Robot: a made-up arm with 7 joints. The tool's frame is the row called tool. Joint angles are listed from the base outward.
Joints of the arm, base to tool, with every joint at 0 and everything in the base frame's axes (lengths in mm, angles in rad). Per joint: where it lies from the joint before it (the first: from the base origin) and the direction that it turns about. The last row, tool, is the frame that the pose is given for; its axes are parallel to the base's.
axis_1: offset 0 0 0 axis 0 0.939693 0.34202
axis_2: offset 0 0 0 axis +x
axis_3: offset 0 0 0 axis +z
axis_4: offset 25.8 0 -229.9 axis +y
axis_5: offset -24.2 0 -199.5 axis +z
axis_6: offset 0 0 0 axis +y
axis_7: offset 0 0 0 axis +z
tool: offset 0 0 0
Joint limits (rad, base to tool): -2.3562..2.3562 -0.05..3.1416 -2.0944..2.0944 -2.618..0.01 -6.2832..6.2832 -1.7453..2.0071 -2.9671..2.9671
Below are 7 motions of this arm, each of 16 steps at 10 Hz.
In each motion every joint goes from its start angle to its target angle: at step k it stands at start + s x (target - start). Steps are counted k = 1, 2, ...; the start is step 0. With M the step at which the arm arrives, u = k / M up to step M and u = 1 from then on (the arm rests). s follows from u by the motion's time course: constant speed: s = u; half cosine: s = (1 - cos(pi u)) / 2; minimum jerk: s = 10 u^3 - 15 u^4 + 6 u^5.
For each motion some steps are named. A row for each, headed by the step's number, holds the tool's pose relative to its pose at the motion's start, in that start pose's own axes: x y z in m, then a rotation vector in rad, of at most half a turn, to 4 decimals.
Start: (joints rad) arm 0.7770 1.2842 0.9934 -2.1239 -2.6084 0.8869 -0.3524
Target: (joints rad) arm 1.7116 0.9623 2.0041 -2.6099 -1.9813 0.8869 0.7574
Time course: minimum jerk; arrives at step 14
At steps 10, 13, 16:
10: -0.1000 -0.0700 -0.0540 0.1077 -0.0832 1.0625
13: -0.1138 -0.0699 -0.0723 0.1755 -0.1373 1.2657
16: -0.1141 -0.0698 -0.0728 0.1771 -0.1388 1.2705

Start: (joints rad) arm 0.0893 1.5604 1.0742 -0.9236 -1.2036 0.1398 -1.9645
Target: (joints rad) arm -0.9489 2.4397 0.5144 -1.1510 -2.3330 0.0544 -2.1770
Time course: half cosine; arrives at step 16
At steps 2, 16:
2: -0.0149 -0.0041 -0.0065 -0.0166 0.0491 -0.0384
16: -0.2229 -0.2918 0.0644 -1.1445 0.1853 -1.3781

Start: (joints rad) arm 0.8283 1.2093 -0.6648 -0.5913 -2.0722 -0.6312 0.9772
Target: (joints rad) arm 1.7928 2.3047 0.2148 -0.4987 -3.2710 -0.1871 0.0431
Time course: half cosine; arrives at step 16
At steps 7, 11, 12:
7: -0.1348 -0.1111 0.1005 -0.4648 0.5850 -0.6563
11: -0.2099 -0.0794 0.2431 -1.0535 0.9229 -1.4545
12: -0.2155 -0.0572 0.2684 -1.1834 0.9685 -1.6236

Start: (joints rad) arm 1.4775 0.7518 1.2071 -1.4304 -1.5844 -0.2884 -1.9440
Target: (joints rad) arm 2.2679 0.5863 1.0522 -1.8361 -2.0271 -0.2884 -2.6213
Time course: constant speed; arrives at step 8
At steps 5, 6, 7, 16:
5: 0.0149 -0.0253 0.0707 0.3287 -0.0043 -1.0576
6: 0.0151 -0.0318 0.0851 0.4020 0.0206 -1.2580
7: 0.0144 -0.0388 0.0995 0.4772 0.0553 -1.4538
16: 0.0127 -0.0461 0.1137 0.5540 0.1003 -1.6444

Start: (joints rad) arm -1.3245 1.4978 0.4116 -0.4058 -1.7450 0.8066 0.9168
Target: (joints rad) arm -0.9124 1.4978 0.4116 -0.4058 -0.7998 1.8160 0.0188
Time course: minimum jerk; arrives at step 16
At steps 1, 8, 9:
1: -0.0001 -0.0001 0.0000 0.0009 0.0021 -0.0013
8: -0.0275 -0.0167 0.0084 0.0714 0.5451 -0.3667
9: -0.0344 -0.0199 0.0099 0.0490 0.6846 -0.4672

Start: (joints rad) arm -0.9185 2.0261 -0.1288 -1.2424 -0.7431 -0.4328 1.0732
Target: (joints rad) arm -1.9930 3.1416 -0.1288 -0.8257 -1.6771 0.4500 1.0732
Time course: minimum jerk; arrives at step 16
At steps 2, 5, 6, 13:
2: 0.0011 0.0083 0.0045 0.0312 0.0203 -0.0272
5: 0.0167 0.0846 0.0650 0.3643 0.2397 -0.2861
6: 0.0286 0.1193 0.1109 0.5646 0.3785 -0.4218
13: 0.1545 0.0730 0.5084 1.7225 1.7375 -1.1608

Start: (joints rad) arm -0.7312 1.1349 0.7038 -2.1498 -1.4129 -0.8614 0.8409
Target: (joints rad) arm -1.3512 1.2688 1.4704 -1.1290 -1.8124 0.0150 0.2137
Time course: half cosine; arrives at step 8
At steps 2, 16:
2: -0.0322 0.0108 0.0241 0.1276 0.3096 -0.1256
16: -0.1041 -0.0272 0.1964 0.4547 2.1291 -0.1759

